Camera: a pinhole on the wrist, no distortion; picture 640 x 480 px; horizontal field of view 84.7 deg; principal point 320.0 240.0 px. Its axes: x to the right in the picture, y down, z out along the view. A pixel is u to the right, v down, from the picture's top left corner.
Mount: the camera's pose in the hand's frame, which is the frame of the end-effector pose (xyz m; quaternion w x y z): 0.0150 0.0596 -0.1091 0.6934 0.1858 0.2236 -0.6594
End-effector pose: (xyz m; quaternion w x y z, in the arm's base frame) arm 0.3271 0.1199 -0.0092 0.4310 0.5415 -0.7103 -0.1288
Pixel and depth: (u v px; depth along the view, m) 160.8 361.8 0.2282
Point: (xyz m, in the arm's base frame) 0.2051 -0.0021 -0.0238
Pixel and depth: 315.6 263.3 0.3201
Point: 0.2798 -0.0179 -0.1497
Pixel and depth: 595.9 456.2 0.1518
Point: 0.4390 -0.0171 0.0032
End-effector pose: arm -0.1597 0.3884 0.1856 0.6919 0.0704 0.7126 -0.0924
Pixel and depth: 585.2 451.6 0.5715
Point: -0.1983 -0.2266 -0.2055
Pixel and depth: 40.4 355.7 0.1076
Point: -0.1189 0.4524 0.1277
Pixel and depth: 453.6 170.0 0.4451
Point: -0.0688 0.0269 0.2320
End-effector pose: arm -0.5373 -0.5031 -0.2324 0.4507 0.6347 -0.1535 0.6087
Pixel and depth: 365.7 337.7 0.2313
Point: -0.4102 -0.4692 -0.1707
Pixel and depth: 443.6 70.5 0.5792
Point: -0.0806 -0.5410 -0.5654
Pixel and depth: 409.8 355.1 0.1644
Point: -0.4721 -0.4418 -0.1827
